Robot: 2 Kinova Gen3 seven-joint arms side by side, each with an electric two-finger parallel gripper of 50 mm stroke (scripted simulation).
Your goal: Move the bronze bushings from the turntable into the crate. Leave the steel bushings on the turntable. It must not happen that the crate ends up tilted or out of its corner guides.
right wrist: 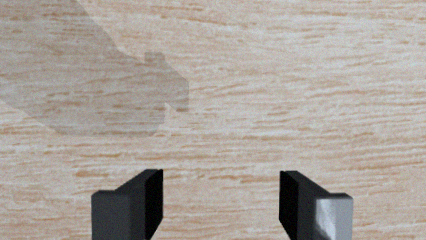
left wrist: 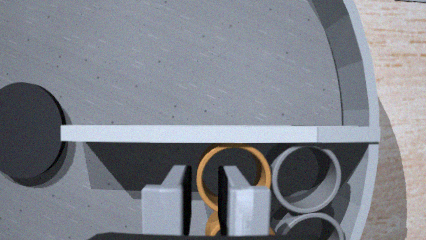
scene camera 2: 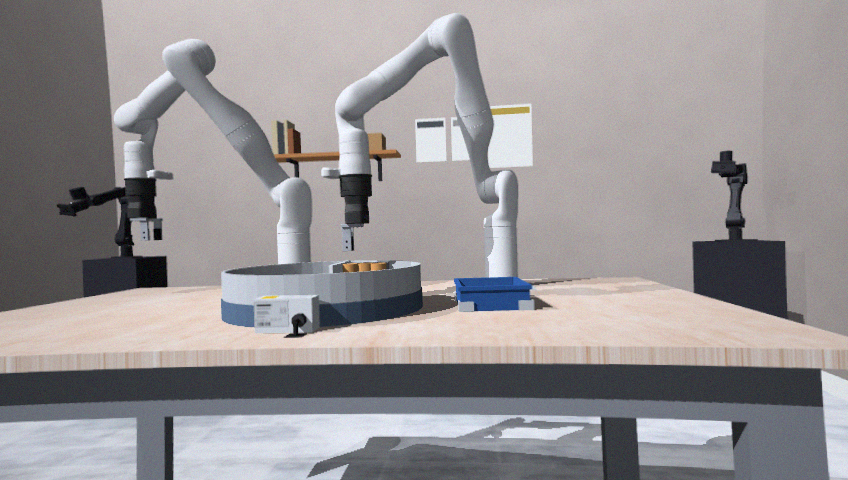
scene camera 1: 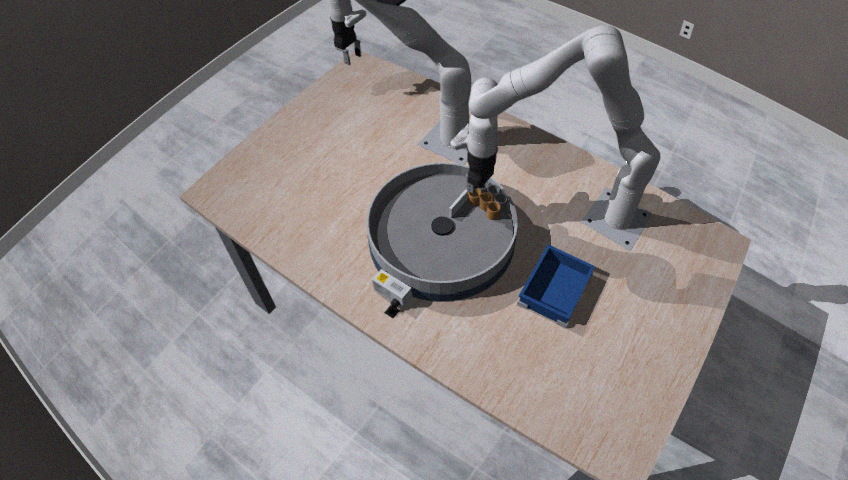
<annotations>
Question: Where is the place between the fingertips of the left gripper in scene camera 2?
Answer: At 348, 250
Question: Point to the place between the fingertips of the left gripper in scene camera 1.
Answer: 472, 188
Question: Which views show the blue crate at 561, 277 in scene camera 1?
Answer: Scene camera 2 and scene camera 1 only.
</annotations>
